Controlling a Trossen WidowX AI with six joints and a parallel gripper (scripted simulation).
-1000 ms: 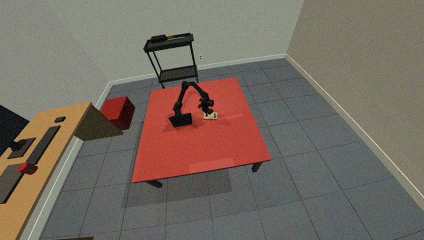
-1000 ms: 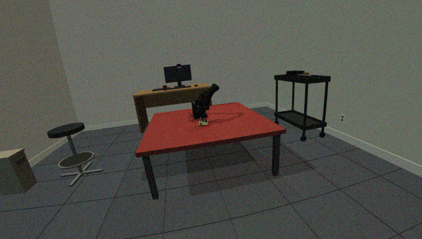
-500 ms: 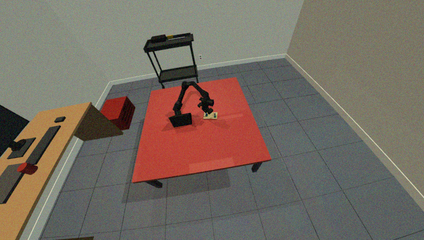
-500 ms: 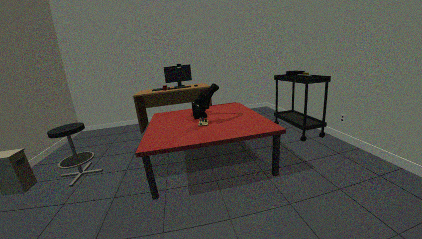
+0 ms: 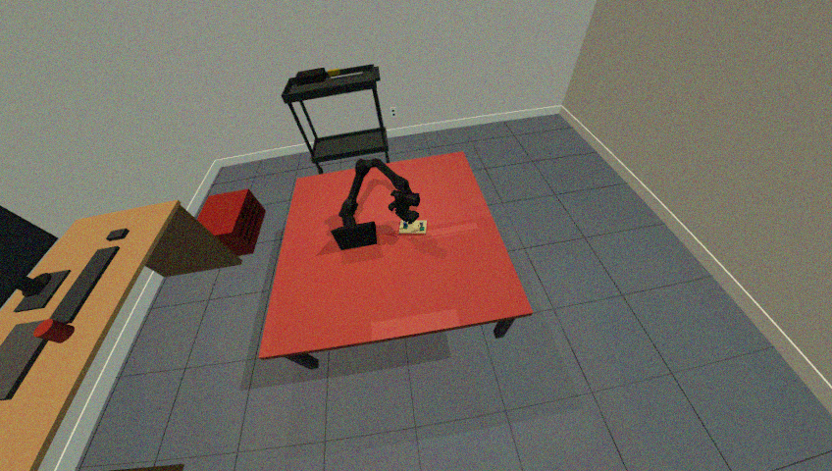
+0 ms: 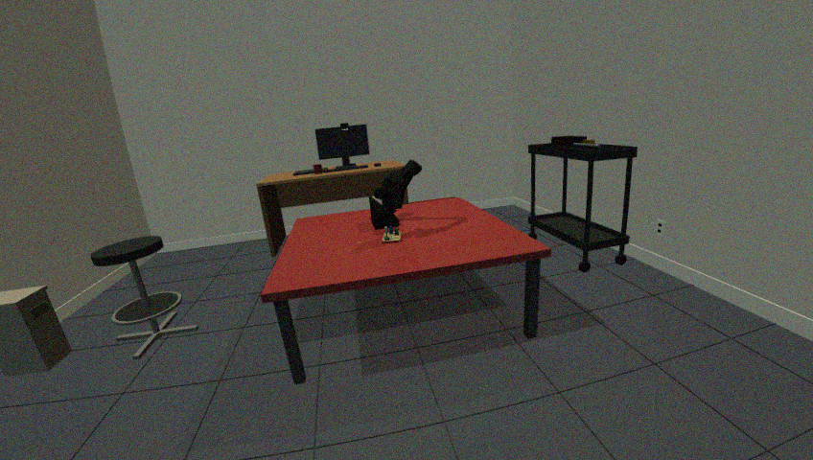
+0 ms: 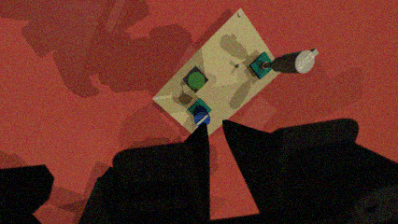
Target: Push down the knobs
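Now: the blue knob 1 cm behind my gripper tip, 1 cm to the left of it and 3 cm below it. Round my gripper tip: grey knob (9 cm ahead, 3 cm to the right, 1 cm below).
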